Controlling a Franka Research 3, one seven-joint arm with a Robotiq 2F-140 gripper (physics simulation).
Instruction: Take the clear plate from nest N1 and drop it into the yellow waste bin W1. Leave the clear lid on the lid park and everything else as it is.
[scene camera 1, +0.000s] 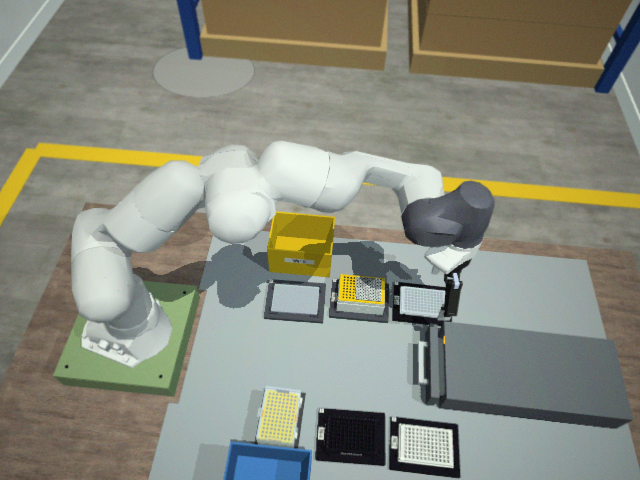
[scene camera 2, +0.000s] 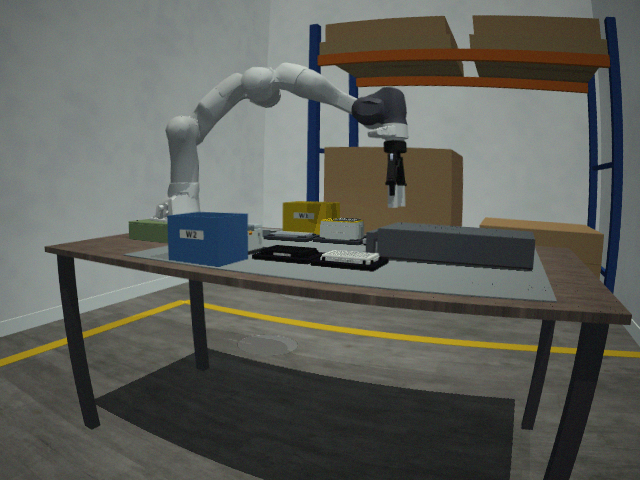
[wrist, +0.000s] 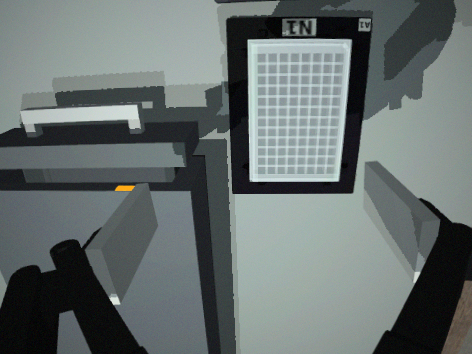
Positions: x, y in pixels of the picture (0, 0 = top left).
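I can see my gripper in the wrist view (257, 195), and scene camera 1 and scene camera 2 show it as well. On the gripper, (scene camera 1: 453, 287) and (scene camera 2: 389, 157) are one and the same spot. A yellow-topped tip box is visible in scene camera 1 and scene camera 2, though in the wrist view the box is out of frame. For the box too I can match a spot, since (scene camera 2: 342, 228) and (scene camera 1: 366, 307) are the same spot on it.
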